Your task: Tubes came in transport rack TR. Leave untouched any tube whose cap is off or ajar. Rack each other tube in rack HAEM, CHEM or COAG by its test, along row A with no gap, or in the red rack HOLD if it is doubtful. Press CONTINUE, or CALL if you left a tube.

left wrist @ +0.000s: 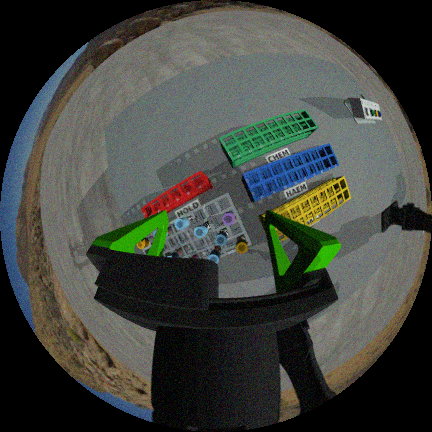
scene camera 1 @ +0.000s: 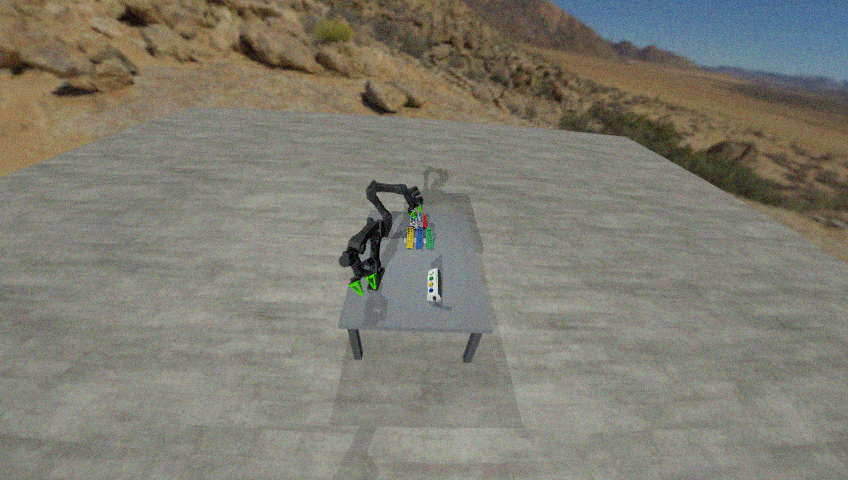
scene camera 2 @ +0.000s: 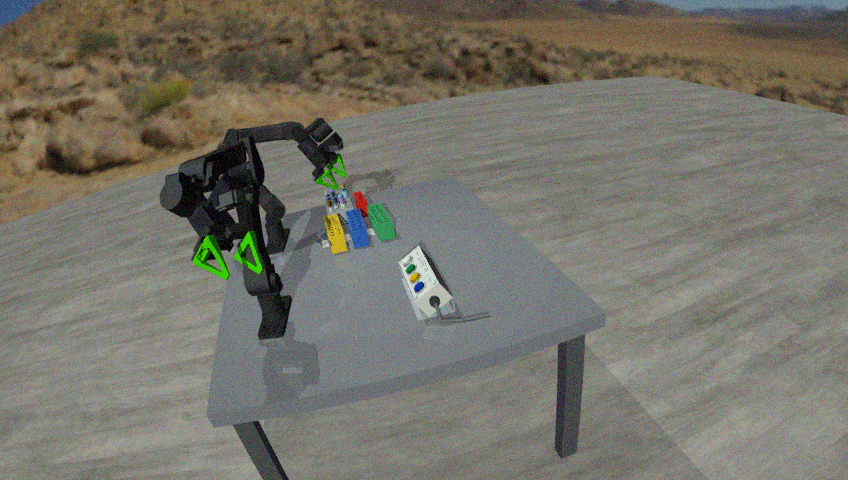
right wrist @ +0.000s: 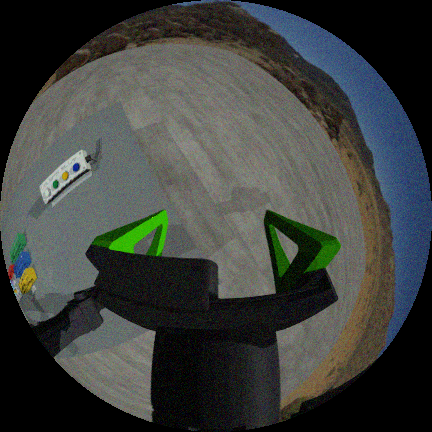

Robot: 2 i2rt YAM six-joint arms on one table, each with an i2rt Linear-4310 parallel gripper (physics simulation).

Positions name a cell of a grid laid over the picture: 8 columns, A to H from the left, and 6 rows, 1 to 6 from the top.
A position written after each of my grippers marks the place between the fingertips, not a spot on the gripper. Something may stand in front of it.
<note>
My left gripper (left wrist: D3) is open and holds nothing. My right gripper (scene camera 2: C4) is open, holding nothing. I also see a white button box (scene camera 2: E4).
My right gripper shows as well in the right wrist view (right wrist: D3).
</note>
